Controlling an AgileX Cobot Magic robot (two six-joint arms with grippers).
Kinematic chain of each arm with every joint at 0, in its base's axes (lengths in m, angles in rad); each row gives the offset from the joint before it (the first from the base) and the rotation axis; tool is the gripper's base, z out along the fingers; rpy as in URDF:
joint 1: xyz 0 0 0.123 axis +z
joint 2: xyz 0 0 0 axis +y
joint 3: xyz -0.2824 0 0.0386 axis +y
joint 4: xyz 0.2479 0 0.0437 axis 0.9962 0 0.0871
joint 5: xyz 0 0 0 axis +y
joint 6: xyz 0.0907 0 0.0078 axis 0.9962 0 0.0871
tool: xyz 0 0 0 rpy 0 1.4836 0
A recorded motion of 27 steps. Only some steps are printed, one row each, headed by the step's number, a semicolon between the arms.
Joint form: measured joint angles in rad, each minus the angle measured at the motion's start. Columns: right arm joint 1, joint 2, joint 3, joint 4, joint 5, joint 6; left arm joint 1, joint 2, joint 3, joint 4, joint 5, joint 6.
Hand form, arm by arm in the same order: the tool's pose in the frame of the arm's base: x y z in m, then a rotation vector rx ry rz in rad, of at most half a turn. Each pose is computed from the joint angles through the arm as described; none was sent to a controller.
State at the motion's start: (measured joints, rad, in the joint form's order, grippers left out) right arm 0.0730 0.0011 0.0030 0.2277 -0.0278 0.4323; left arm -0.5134 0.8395 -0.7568 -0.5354 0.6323 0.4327
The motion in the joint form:
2: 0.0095 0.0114 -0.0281 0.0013 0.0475 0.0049; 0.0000 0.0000 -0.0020 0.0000 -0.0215 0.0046
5: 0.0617 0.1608 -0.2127 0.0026 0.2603 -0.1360; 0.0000 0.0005 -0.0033 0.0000 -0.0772 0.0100
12: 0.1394 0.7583 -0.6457 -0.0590 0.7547 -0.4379; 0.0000 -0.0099 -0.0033 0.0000 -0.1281 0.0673
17: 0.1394 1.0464 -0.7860 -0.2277 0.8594 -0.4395; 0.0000 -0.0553 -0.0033 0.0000 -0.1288 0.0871
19: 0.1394 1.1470 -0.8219 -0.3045 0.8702 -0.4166; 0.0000 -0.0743 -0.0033 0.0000 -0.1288 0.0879
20: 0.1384 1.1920 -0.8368 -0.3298 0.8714 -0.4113; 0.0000 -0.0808 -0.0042 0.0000 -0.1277 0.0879
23: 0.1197 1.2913 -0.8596 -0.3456 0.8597 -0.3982; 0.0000 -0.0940 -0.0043 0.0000 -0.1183 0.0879
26: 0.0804 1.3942 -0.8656 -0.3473 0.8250 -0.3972; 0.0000 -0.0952 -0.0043 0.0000 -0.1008 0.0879
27: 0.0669 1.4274 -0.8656 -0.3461 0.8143 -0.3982; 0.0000 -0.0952 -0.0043 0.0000 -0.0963 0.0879
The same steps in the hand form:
2: 0.0560 0.0051 0.2192 0.4338 1.4569 0.6057; 0.1311 -0.1046 0.3380 0.7030 2.0249 -0.6260
5: 0.0623 0.0133 0.2537 0.2843 1.6665 0.5384; 0.1347 -0.1041 0.3420 0.6719 1.9795 -0.6098
12: 0.1339 0.0393 0.2983 -0.1634 2.3274 0.2973; 0.1357 -0.1023 0.3473 0.6907 1.9055 -0.5627
17: 0.1871 0.0403 0.2872 -0.2829 2.5661 0.0763; 0.1267 -0.0972 0.3547 0.6999 1.8507 -0.5526
19: 0.2069 0.0393 0.2772 -0.3089 2.6327 -0.0174; 0.1228 -0.0951 0.3577 0.6970 1.8313 -0.5530
20: 0.2157 0.0392 0.2720 -0.3216 2.6597 -0.0506; 0.1214 -0.0943 0.3589 0.6964 1.8247 -0.5537
23: 0.2345 0.0377 0.2563 -0.3021 2.7251 -0.0789; 0.1182 -0.0929 0.3602 0.7002 1.8182 -0.5566
26: 0.2521 0.0311 0.2337 -0.2629 2.7922 -0.0952; 0.1170 -0.0931 0.3591 0.7118 1.8297 -0.5610
27: 0.2569 0.0285 0.2255 -0.2493 2.8166 -0.0984; 0.1168 -0.0932 0.3588 0.7149 1.8329 -0.5621

